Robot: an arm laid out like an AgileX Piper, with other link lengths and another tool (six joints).
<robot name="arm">
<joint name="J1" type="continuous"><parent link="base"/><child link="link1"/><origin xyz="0.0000 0.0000 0.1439"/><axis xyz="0 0 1"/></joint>
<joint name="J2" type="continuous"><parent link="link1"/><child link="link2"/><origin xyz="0.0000 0.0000 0.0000"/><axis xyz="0 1 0"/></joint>
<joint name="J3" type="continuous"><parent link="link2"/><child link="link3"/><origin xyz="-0.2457 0.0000 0.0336"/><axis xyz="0 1 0"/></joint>
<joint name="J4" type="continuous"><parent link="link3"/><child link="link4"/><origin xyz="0.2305 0.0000 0.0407"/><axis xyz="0.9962 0 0.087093"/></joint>
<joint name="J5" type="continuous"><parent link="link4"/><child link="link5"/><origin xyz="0.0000 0.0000 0.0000"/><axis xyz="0 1 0"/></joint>
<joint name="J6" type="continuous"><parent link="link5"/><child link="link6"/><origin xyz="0.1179 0.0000 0.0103"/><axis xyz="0.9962 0 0.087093"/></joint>
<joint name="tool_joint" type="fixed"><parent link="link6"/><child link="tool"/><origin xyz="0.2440 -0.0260 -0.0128" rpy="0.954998 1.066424 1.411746"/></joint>
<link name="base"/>
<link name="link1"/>
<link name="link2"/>
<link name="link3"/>
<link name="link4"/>
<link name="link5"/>
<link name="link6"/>
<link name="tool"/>
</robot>
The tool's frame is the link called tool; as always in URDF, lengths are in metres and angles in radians. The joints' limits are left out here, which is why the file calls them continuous.
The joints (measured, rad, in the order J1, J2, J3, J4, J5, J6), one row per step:
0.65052 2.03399 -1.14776 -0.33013 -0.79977 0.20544
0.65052 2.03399 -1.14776 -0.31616 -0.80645 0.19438
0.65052 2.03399 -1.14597 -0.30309 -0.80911 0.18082
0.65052 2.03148 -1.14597 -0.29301 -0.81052 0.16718
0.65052 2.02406 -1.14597 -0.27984 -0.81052 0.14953
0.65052 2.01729 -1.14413 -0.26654 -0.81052 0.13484
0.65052 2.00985 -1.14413 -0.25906 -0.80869 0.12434
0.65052 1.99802 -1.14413 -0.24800 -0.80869 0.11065
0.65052 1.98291 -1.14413 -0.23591 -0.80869 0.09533
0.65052 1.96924 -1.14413 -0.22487 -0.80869 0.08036
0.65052 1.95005 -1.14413 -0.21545 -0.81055 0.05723
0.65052 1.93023 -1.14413 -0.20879 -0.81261 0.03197
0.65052 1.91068 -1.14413 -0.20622 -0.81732 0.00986
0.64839 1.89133 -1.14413 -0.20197 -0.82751 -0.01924
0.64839 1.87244 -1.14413 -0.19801 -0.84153 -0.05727
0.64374 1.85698 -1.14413 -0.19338 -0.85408 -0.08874
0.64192 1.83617 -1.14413 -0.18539 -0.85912 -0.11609
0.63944 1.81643 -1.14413 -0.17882 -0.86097 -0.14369
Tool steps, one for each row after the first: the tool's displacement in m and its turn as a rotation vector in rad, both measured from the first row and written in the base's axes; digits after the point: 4 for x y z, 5 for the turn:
0.0024 -0.0018 0.0032 0.00576 -0.00675 -0.00829
0.0046 -0.0042 0.0040 0.00520 -0.01189 -0.01687
0.0066 -0.0060 0.0069 0.00455 -0.02092 -0.02361
0.0091 -0.0086 0.0128 0.00489 -0.03460 -0.03290
0.0113 -0.0115 0.0172 0.00560 -0.04386 -0.04237
0.0126 -0.0132 0.0221 0.00605 -0.05319 -0.04806
0.0144 -0.0156 0.0308 0.01045 -0.06786 -0.05612
0.0162 -0.0185 0.0417 0.01639 -0.08570 -0.06507
0.0177 -0.0212 0.0516 0.02109 -0.10248 -0.07335
0.0185 -0.0241 0.0661 0.02438 -0.13146 -0.08073
0.0187 -0.0268 0.0810 0.02530 -0.16379 -0.08664
0.0178 -0.0287 0.0965 0.02791 -0.19719 -0.08976
0.0176 -0.0324 0.1141 0.03039 -0.23845 -0.09657
0.0160 -0.0352 0.1329 0.02945 -0.28857 -0.10224
0.0164 -0.0405 0.1487 0.02916 -0.32984 -0.11331
0.0156 -0.0457 0.1652 0.03156 -0.36516 -0.12507
0.0150 -0.0511 0.1798 0.02978 -0.39822 -0.13708

